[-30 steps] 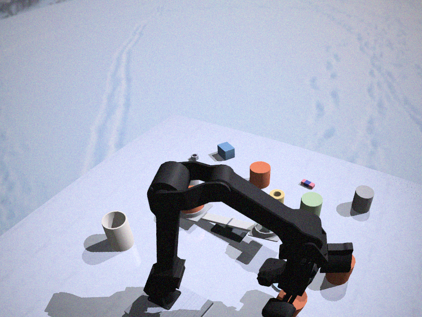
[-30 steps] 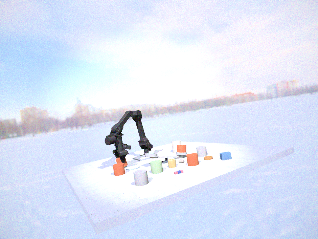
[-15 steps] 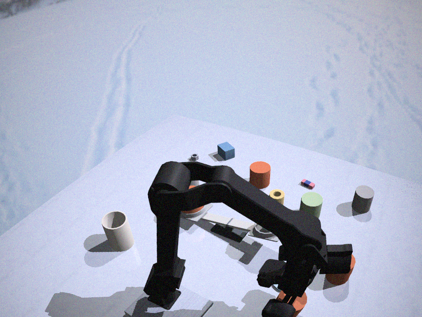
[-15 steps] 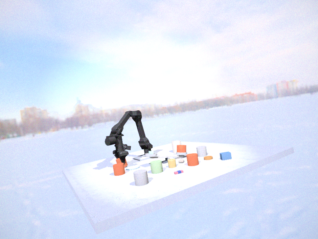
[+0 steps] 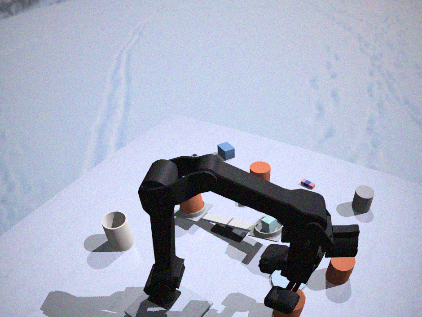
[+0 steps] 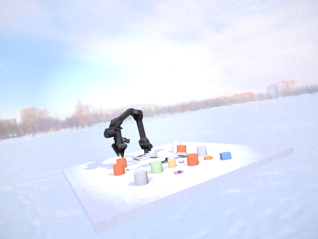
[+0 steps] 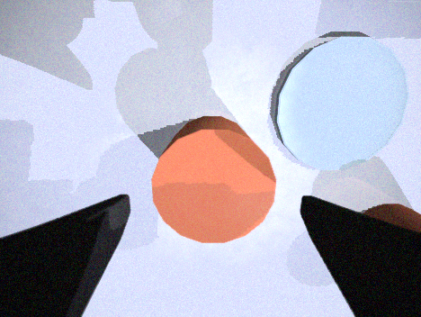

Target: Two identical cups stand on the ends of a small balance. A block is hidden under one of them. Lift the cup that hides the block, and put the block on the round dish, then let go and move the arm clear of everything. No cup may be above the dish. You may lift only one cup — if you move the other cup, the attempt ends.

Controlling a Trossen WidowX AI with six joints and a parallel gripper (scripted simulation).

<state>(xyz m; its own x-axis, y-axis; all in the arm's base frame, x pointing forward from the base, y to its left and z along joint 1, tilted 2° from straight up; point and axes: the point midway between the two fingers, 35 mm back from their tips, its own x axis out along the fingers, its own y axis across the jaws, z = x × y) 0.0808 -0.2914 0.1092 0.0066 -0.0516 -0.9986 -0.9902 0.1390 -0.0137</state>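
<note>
The pale teal block lies 210 mm ahead of my gripper tip, 130 mm to the left of it and 10 mm above it. Round my gripper tip: green cylinder: 390 mm ahead, 50 mm to the left, 40 mm below; then cream cup: 40 mm ahead, 520 mm to the left, 40 mm below; then round light-blue dish: 100 mm ahead, 30 mm to the left, 70 mm below.
</note>
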